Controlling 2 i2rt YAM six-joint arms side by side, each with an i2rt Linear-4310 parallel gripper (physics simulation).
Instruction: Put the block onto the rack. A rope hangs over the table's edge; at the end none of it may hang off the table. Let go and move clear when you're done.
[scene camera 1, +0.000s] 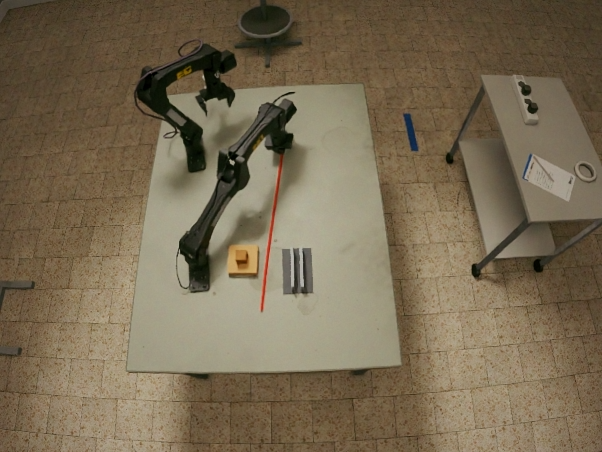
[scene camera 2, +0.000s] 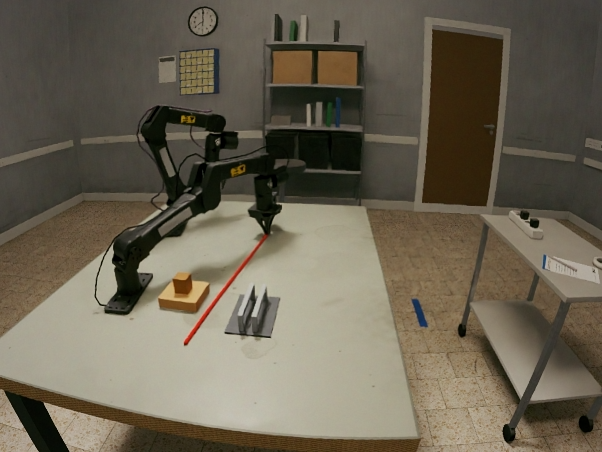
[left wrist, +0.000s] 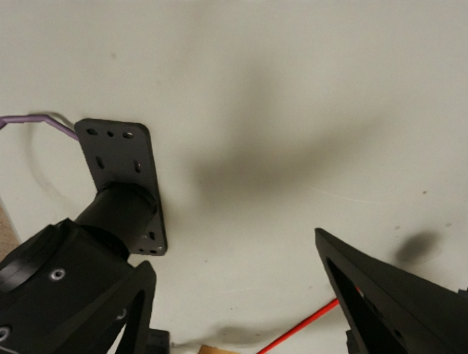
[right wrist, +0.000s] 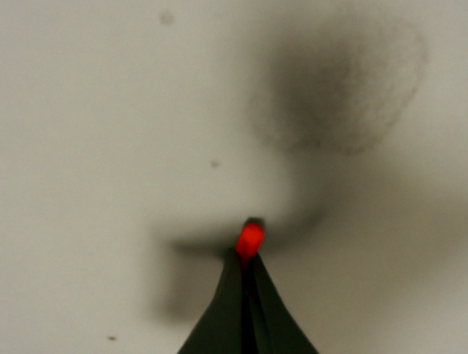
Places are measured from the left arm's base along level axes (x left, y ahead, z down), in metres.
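Pixels of known places: left gripper, fingertip midpoint: (scene camera 1: 217, 111) (left wrist: 231, 252); right gripper, fingertip midpoint: (scene camera 1: 282, 153) (scene camera 2: 267, 234) (right wrist: 240, 258); left arm's base at its link origin: (scene camera 1: 195, 151) (left wrist: 132, 198); right arm's base at its link origin: (scene camera 1: 199, 263) (scene camera 2: 130, 293) (left wrist: 155, 345).
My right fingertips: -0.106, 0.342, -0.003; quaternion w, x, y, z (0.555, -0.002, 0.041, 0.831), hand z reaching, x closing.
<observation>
Ahead of a thing's pixels: the offset from my right fingertips to its top centre, as dx, dy, dz. Level surfaces: height alone.
An orange block @(-0.409, -0.220, -0.062) (scene camera 1: 251, 269) (scene camera 2: 176, 301) with a small cube knob on top lies flat on the table, left of the rope. The grey rack @(-0.484, -0.047, -0.042) (scene camera 1: 293, 270) (scene camera 2: 246, 311) with two upright fins stands right of the rope. The red rope (scene camera 1: 265, 280) (scene camera 2: 220, 295) (left wrist: 312, 317) (right wrist: 250, 240) runs nearly straight over the table, its near end lying on the tabletop. My right gripper (scene camera 1: 281, 151) (scene camera 2: 267, 233) (right wrist: 240, 258) is shut on the rope's far end, close above the table. My left gripper (scene camera 1: 216, 108) (left wrist: 231, 252) is open and empty, above the table's far left; my right arm hides it in scene camera 2.
My right arm reaches diagonally across the table @(dz +0.003) (scene camera 1: 340, 325) (scene camera 2: 320, 390), over the area between the block and the left arm's base (scene camera 1: 196, 162) (left wrist: 125, 155). A grey cart (scene camera 1: 555, 210) (scene camera 2: 575, 292) stands on the floor to the right. A stool (scene camera 1: 265, 22) stands beyond the far edge.
</observation>
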